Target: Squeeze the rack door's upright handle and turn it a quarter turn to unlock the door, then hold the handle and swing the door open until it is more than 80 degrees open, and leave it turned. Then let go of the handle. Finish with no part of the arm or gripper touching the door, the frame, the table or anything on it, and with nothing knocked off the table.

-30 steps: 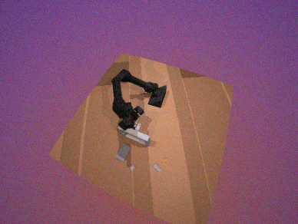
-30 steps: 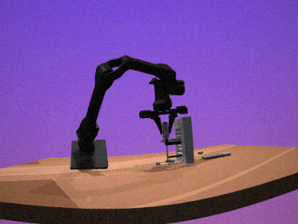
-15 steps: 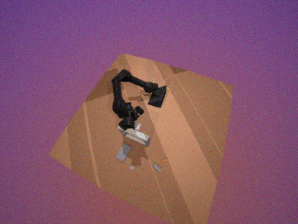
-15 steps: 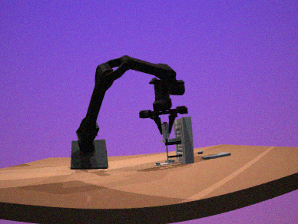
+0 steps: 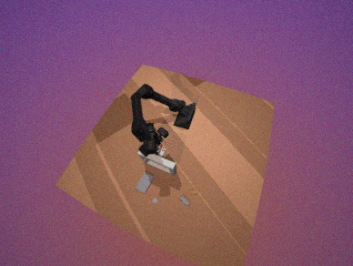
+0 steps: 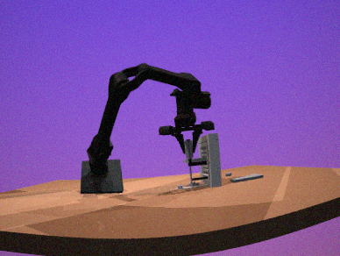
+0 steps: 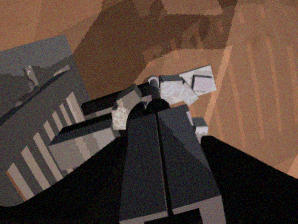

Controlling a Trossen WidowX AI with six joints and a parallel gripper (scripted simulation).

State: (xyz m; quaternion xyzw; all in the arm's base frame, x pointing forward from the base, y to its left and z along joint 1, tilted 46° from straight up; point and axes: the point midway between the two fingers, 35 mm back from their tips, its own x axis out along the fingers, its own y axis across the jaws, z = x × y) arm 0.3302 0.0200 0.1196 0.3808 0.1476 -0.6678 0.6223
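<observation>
Now: the upright handle 2 cm below my gripper tip and 1 cm to the left of it. Also, from my gripper tip: orange piece 31 cm to the left, 15 cm ahead, 12 cm below; then flat grey plate 21 cm ahead, 12 cm below.
</observation>
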